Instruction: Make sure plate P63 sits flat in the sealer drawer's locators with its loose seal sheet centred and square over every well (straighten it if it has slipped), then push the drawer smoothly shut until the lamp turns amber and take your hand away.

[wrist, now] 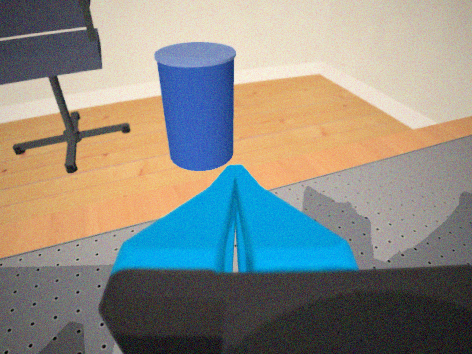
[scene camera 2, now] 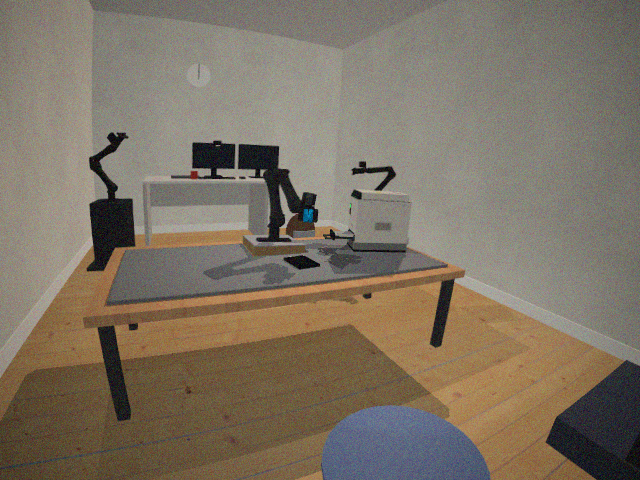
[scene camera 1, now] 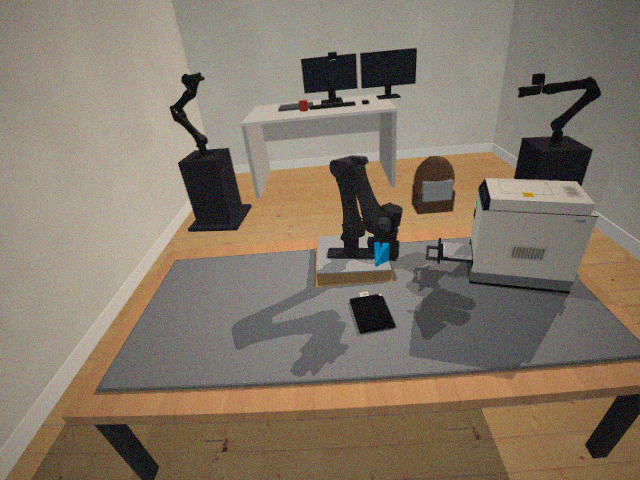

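Pixels of known places: gripper, between the fingertips: (wrist: 235, 177) (scene camera 2: 308, 218) (scene camera 1: 376, 264); arm's base, origin of its link: (scene camera 2: 273, 240) (scene camera 1: 351, 254).
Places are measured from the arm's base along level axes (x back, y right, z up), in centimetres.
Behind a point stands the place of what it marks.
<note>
The white sealer (scene camera 1: 537, 232) @[z 20.0, x -18.7, y -62.9 cm] (scene camera 2: 381, 214) @[z 18.8, x -18.1, y -60.0 cm] stands at the right end of the table. Its lamp (scene camera 1: 475, 206) @[z 20.5, x 0.5, y -48.1 cm] (scene camera 2: 350, 208) @[z 19.4, x -0.3, y -47.9 cm] glows green. The drawer (scene camera 1: 455, 259) @[z 3.5, x -10.1, y -40.2 cm] sticks out to the left, with its black handle (scene camera 1: 432, 253) (scene camera 2: 329, 236) at the outer end. A pale surface shows on the drawer, but plate P63, the seal sheet and how they sit are too small to tell. My gripper (scene camera 1: 380, 261) @[z 19.4, x -34.3, y -9.4 cm] (scene camera 2: 308, 215) @[z 19.4, x -34.3, y -9.4 cm] (wrist: 235, 177) @[z 19.4, x -34.3, y -9.4 cm] is shut and empty, its blue fingers together, left of the drawer handle and apart from it. Drawer and sealer do not show in the wrist view.
A black flat pad (scene camera 1: 372, 313) @[z -2.9, x -32.4, y -8.1 cm] (scene camera 2: 301, 261) @[z -2.9, x -32.4, y -7.4 cm] lies on the grey mat (scene camera 1: 180, 294) @[z -4.1, x -21.3, y 69.8 cm] (scene camera 2: 155, 268) @[z -4.1, x -30.1, y 63.7 cm] in front of the arm's base block (scene camera 1: 354, 277) @[z -2.6, x -12.7, y -1.4 cm] (scene camera 2: 279, 249) @[z -1.9, x -12.8, y -0.5 cm]. A blue bin (wrist: 197, 110) and a chair (wrist: 50, 55) stand on the floor beyond the table.
</note>
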